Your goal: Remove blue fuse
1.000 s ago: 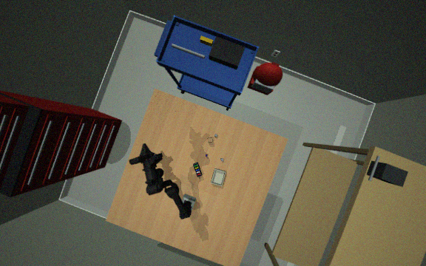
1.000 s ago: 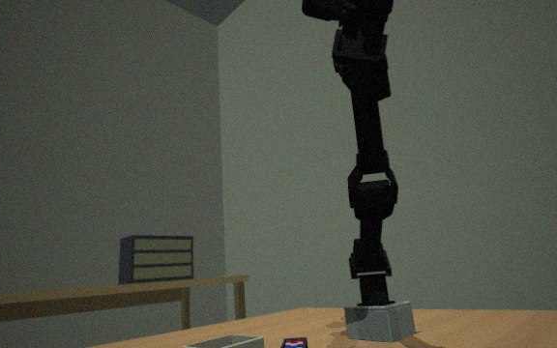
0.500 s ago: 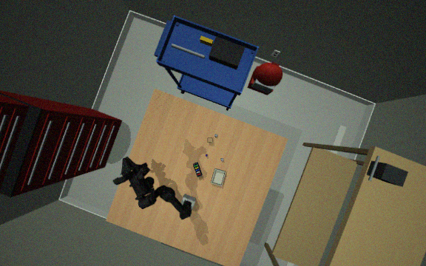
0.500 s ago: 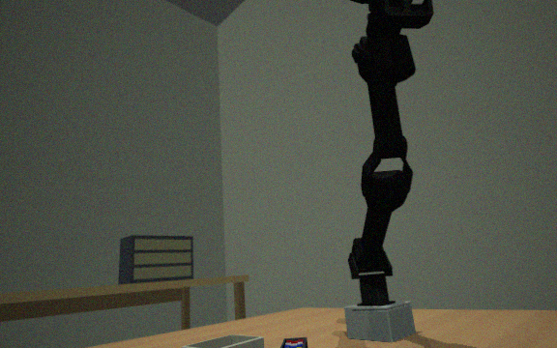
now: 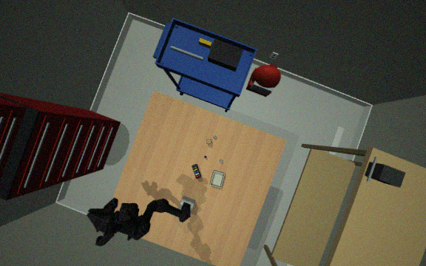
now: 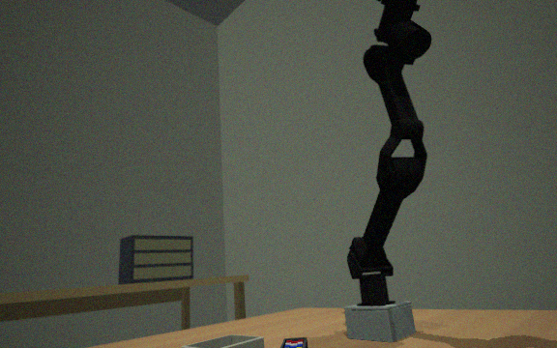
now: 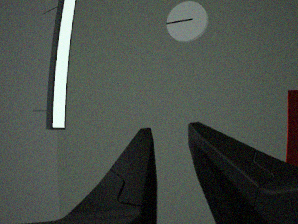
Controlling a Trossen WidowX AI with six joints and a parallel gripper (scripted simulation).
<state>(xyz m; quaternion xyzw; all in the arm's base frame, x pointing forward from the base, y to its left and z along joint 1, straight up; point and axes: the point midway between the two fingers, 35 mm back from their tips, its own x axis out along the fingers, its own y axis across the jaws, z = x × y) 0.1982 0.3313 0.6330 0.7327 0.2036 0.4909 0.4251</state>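
The blue fuse is 700 mm below my gripper tip, 320 mm to the right of it and 90 mm ahead of it.
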